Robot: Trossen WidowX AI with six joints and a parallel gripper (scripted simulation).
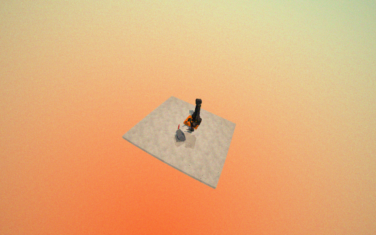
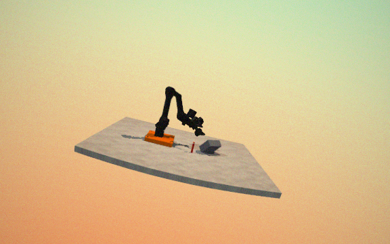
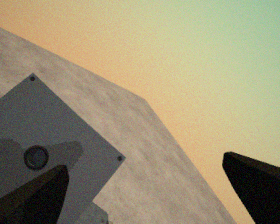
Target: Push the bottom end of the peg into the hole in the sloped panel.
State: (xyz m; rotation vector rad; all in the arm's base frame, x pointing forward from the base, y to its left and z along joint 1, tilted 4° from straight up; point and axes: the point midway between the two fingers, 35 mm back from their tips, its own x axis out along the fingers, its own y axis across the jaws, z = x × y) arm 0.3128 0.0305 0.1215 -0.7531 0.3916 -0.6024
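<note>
My gripper tip is 6 cm past the red peg, 11 cm to the left of it and 10 cm above it. The rest, counted from my gripper tip: grey sloped panel: 8 cm ahead, 11 cm below.
</note>
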